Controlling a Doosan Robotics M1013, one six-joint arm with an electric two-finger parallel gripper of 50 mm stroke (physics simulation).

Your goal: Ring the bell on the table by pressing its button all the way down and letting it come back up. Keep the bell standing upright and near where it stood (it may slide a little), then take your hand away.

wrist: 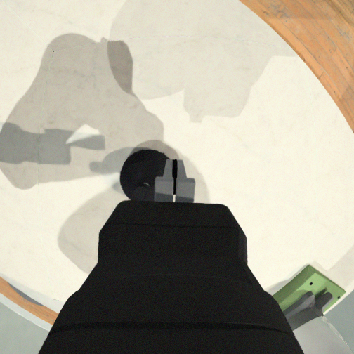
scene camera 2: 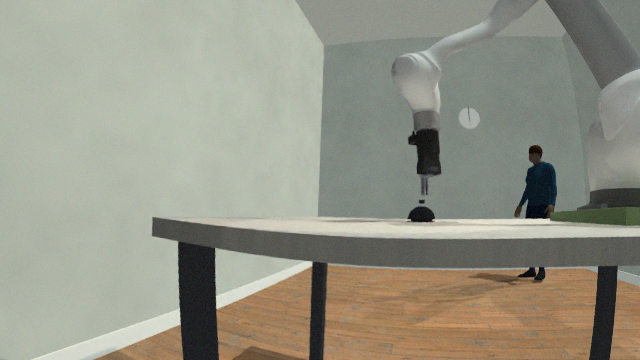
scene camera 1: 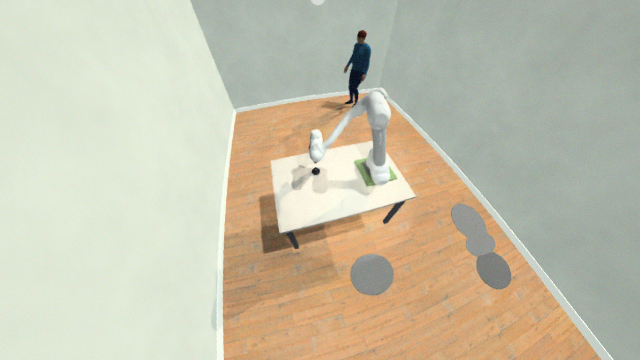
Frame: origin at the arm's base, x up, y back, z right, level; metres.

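Seen in the pictures: gripper, fingertip midpoint: (scene camera 2: pixel 424 195) (scene camera 1: pixel 315 163).
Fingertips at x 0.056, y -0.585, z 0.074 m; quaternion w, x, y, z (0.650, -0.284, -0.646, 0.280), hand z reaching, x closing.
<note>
A point is followed by its place in that frame.
The black dome-shaped bell (scene camera 1: pixel 315 171) {x 0.012, y -0.594, z 0.001 m} (scene camera 2: pixel 421 215) {x -0.007, y -0.582, z -0.015 m} (wrist: pixel 139 172) stands upright on the white table (scene camera 1: pixel 345 200) {x -0.027, y -0.343, z -0.339 m} (scene camera 2: pixel 280 228) {x -0.027, y -0.722, z -0.498 m} (wrist: pixel 280 165). In the scene camera 2 view its small button (scene camera 2: pixel 421 201) {x 0.034, y -0.588, z 0.016 m} shows raised above the dome. My gripper (scene camera 2: pixel 424 194) {x 0.056, y -0.585, z 0.074 m} (wrist: pixel 173 169) is shut and empty, pointing down. Its fingertips are a little above the button in the scene camera 2 view, with a narrow gap between them. In the wrist view the fingers overlap the right part of the bell and hide some of it.
The arm's base stands on a green plate (scene camera 1: pixel 369 178) {x 0.008, y -0.067, z -0.138 m} (scene camera 2: pixel 590 216) {x -0.010, y -0.124, z -0.088 m} (wrist: pixel 311 285) at the right side of the table. A person (scene camera 1: pixel 360 57) (scene camera 2: pixel 540 182) in a blue top stands on the floor beyond the table. Shadows of the arm fall around the bell.
</note>
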